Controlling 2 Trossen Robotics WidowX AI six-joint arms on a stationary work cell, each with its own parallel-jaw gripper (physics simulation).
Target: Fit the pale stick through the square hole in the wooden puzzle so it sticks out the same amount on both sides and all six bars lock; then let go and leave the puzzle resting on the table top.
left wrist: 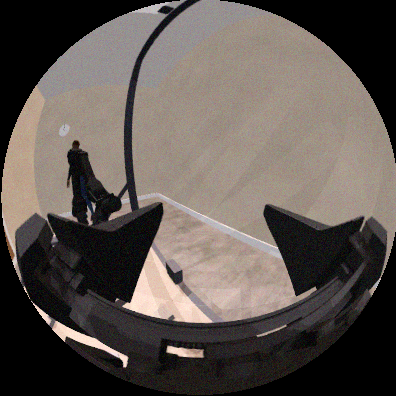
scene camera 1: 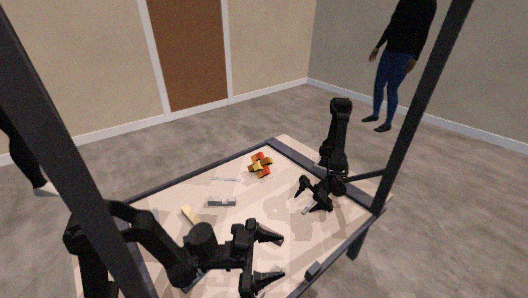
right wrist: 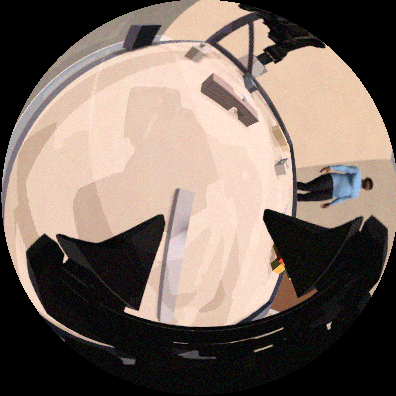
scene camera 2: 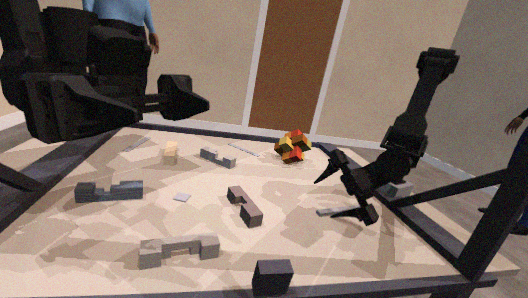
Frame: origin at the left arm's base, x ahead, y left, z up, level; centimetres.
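Where they show: left gripper, between the fingertips: (left wrist: 215,208) (scene camera 1: 284,254) (scene camera 2: 178,110); right gripper, between the fingertips: (scene camera 1: 301,204) (right wrist: 214,216) (scene camera 2: 322,199); right arm's base, origin of its link: (scene camera 1: 325,163).
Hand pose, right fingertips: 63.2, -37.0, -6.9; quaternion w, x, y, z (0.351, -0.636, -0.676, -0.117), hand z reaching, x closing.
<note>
Each offset is from my right fingertips to the top centre of the thing, as dx, dy, dz.
The pale stick @(+4.5, -3.8, -1.9) (scene camera 1: 307,207) (scene camera 2: 331,211) (right wrist: 174,250) looks to lie on the table between my right gripper's spread fingers, nearer the left-hand finger in the right wrist view; part of it is hidden in scene camera 2. My right gripper (scene camera 1: 306,201) (scene camera 2: 325,198) (right wrist: 214,216) is open, low over the table. The wooden puzzle (scene camera 1: 260,165) (scene camera 2: 293,147), of red, orange and yellow bars, sits near the table's far corner, apart from both grippers. Its square hole is too small to make out. My left gripper (scene camera 1: 283,257) (scene camera 2: 175,111) (left wrist: 215,208) is open and empty, high above the table.
A brown notched bar @(-18.1, +9.3, +0.1) (scene camera 2: 251,212) (right wrist: 229,100) lies mid-table. Other notched bars @(-40.6, +26.7, +0.1) (scene camera 2: 108,192) @(-35.6, +4.1, +0.1) (scene camera 2: 180,245) @(-8.7, +34.5, +0.1) (scene camera 2: 217,157), a tan block @(-20.9, +42.5, +0.1) (scene camera 2: 170,153), a small flat tile @(-27.7, +20.1, -2.6) (scene camera 2: 182,197) and a thin strip @(+6.9, +40.5, -2.8) (scene camera 2: 244,149) lie around it. A dark block @(-27.9, -9.3, +2.8) (scene camera 1: 313,270) (scene camera 2: 272,277) stands at the edge.
</note>
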